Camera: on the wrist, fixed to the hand. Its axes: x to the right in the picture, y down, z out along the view.
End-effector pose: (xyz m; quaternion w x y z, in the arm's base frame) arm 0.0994 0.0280 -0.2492 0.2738 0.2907 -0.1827 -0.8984
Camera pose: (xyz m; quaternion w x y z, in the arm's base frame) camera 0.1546 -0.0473 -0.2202 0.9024 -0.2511 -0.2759 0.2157
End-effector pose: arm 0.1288 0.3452 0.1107 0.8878 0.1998 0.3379 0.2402
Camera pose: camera 0.0808 0.4233 0.1447 0.1783 -0.3214 0.2645 -0.8916
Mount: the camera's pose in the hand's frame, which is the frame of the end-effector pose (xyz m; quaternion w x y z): -0.0048 0.0944 -0.0249 0.0307 -0.0438 -0.0736 0.9959
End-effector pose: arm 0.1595 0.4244 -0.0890 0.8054 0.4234 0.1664 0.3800
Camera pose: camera 0.0972 0.4679 -0.0275 0.3229 -0.1714 0.4924 -0.7898
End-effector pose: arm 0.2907 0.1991 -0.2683 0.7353 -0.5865 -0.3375 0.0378
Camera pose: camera 0.3326 0.2053 -0.3564 0.0656 0.3835 -0.5179 -0.7618
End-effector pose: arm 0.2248 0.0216 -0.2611 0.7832 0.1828 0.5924 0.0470
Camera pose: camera 0.2134 0.1136 -0.2302 0.0288 0.5647 -0.2236 0.7939
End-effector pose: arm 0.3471 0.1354 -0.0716 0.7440 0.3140 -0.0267 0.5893
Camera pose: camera 0.2531 0.1539 -0.0524 0.5522 0.0062 0.3941 -0.7347
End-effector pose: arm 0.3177 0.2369 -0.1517 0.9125 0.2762 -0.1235 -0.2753
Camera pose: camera 0.3642 0.3162 -0.1184 0.3052 -0.1747 -0.3339 0.8745
